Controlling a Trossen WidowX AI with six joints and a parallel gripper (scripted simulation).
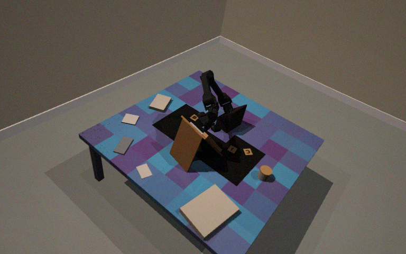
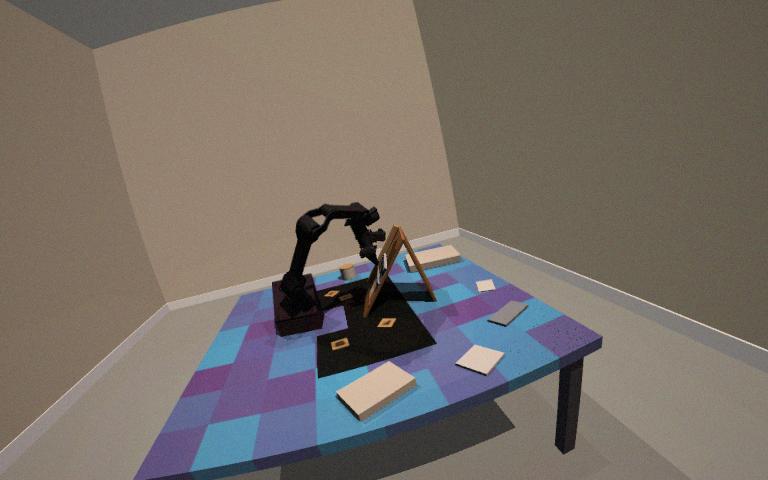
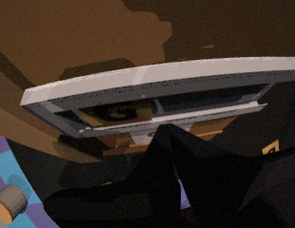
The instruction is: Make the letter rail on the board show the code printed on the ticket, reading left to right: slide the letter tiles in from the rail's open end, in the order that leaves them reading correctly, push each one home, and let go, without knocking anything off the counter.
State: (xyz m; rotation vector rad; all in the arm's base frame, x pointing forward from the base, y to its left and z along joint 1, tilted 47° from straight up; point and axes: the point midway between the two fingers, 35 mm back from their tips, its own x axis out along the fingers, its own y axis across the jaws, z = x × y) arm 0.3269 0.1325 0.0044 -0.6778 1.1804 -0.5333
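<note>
Now: gripper tip 3 cm to the right of the tan letter tile, 2 cm short of it and 1 cm above it. Also, from my gripper tip: large cream slab 39 cm to the left, 28 cm ahead, 15 cm below; then ticket 9 cm below, 3 cm behind; then black mat 17 cm below, 14 cm behind, 5 cm to the right.
</note>
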